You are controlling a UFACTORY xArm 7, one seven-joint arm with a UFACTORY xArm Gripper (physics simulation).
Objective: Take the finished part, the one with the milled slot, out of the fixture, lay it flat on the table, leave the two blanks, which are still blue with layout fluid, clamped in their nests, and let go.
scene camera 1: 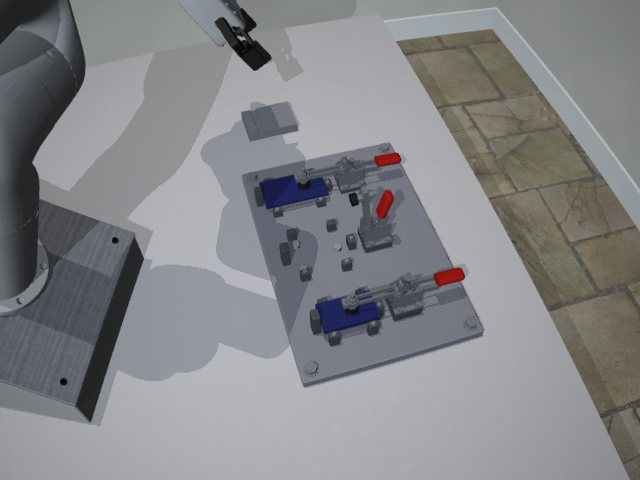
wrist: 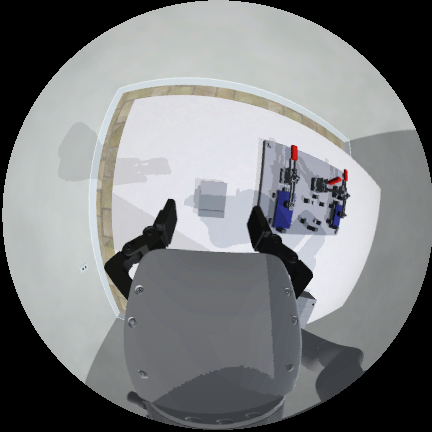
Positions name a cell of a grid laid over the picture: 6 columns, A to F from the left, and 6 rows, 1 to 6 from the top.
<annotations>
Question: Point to a blue blank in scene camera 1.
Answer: D4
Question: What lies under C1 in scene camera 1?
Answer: My gripper.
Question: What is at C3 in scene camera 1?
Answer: A blue blank.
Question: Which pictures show the finished part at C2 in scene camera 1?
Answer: Scene camera 1 and the wrist view: all of them.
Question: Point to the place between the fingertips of my gripper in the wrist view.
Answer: At C3
</annotations>
